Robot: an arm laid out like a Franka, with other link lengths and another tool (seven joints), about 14 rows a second.
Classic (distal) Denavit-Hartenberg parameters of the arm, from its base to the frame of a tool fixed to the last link. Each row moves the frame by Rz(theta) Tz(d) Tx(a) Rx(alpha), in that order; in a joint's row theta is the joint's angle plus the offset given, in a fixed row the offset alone. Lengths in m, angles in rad.
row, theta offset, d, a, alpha
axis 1, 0, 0.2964, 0, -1.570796
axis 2, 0, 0, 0, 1.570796
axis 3, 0, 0.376, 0.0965, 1.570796
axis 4, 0, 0, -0.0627, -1.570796
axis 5, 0, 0.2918, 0, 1.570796
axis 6, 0, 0, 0.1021, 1.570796
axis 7, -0.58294, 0.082, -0.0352, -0.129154
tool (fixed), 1.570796, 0.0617, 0, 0
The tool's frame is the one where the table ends.
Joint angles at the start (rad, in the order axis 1, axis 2, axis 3, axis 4, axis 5, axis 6, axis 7): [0.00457, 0.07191, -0.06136, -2.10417, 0.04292, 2.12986, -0.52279]
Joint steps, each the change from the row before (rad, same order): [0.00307, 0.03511, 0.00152, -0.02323, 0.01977, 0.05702, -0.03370]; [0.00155, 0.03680, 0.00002, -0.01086, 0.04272, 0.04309, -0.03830]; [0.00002, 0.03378, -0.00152, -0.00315, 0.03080, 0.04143, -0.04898]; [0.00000, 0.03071, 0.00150, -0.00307, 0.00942, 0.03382, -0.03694]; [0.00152, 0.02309, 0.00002, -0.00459, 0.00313, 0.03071, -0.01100]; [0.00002, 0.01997, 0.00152, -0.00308, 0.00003, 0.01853, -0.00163]
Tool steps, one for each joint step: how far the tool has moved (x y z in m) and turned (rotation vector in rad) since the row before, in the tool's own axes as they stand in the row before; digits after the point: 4 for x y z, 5 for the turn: [0.0026, -0.0055, 0.0213, 0.01385, -0.00661, -0.02327]; [0.0033, -0.0049, 0.0196, 0.02670, -0.01586, -0.00803]; [0.0066, -0.0028, 0.0156, 0.02258, -0.00206, -0.02219]; [0.0051, -0.0020, 0.0143, 0.00607, -0.00038, -0.02839]; [0.0032, -0.0010, 0.0109, 0.00018, 0.00375, -0.00772]; [0.0014, -0.0005, 0.0098, -0.00420, -0.00320, -0.00146]
